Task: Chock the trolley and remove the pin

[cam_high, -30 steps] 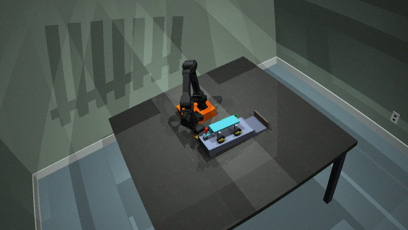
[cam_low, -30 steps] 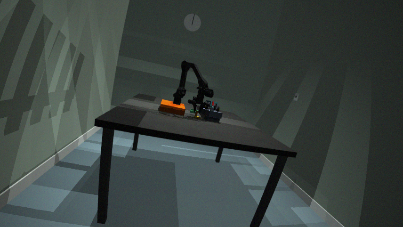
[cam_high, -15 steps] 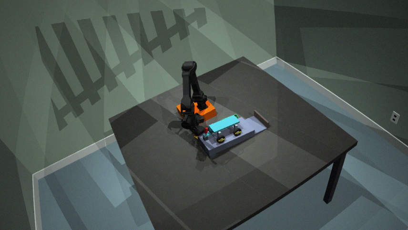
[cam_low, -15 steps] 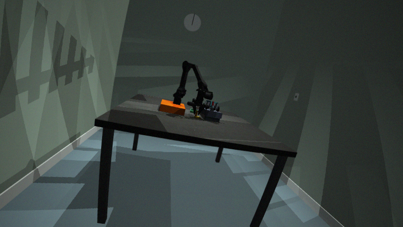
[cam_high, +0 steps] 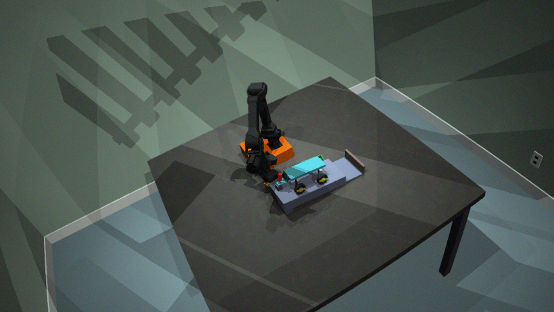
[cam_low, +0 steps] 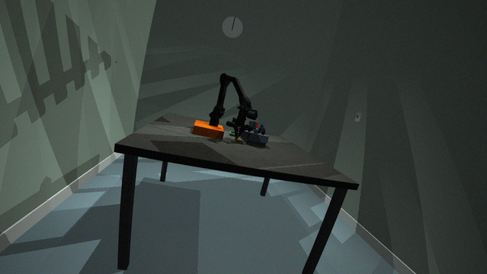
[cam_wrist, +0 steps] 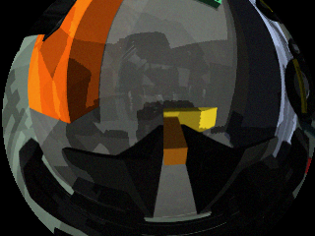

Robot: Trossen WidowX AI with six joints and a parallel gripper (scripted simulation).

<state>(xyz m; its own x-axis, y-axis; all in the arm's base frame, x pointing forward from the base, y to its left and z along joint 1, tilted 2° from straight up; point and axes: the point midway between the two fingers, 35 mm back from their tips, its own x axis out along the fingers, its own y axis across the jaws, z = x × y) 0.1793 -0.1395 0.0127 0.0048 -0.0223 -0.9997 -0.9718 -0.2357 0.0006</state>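
The green tray lies 10 mm ahead of my gripper tip, 250 mm to the left of it and 40 mm below it. Also, from my gripper tip: grey ramp: 150 mm ahead, 150 mm to the left, 10 mm above; red-headed stop pin: 130 mm ahead, 30 mm to the left, 100 mm above; yellow chock: 20 mm ahead, 10 mm to the left, 10 mm below.
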